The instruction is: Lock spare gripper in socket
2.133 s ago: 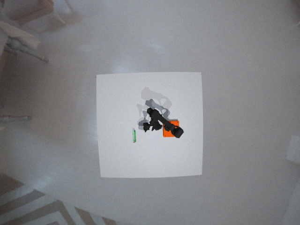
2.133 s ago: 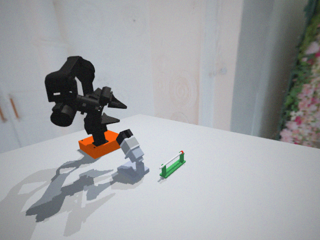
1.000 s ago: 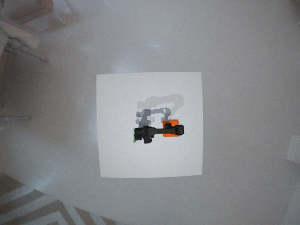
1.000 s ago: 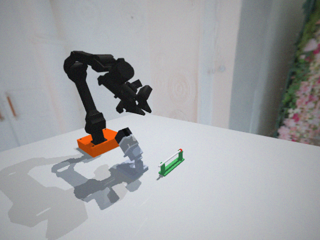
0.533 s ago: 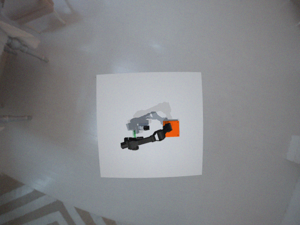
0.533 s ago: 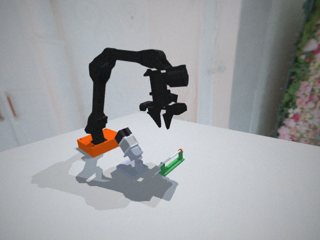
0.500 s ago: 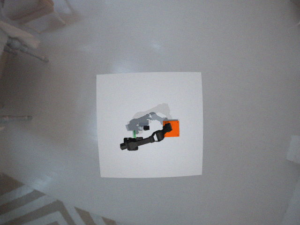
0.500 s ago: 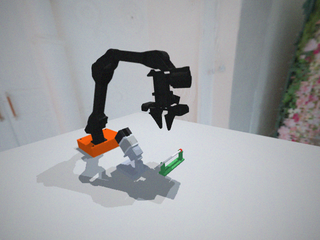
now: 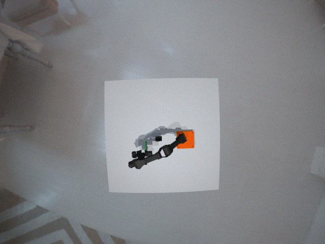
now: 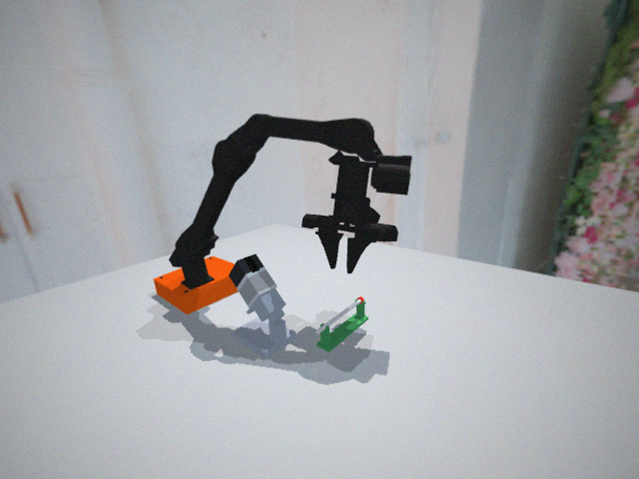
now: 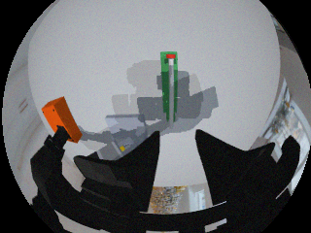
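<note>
Right now the green cradle is 10 mm to the left of my gripper tip and 120 mm below it. From my gripper tip the other things lie so: grey mount (90 mm behind, 120 mm to the right, 80 mm below); then spare gripper (120 mm behind, 120 mm to the right, 20 mm below).
</note>
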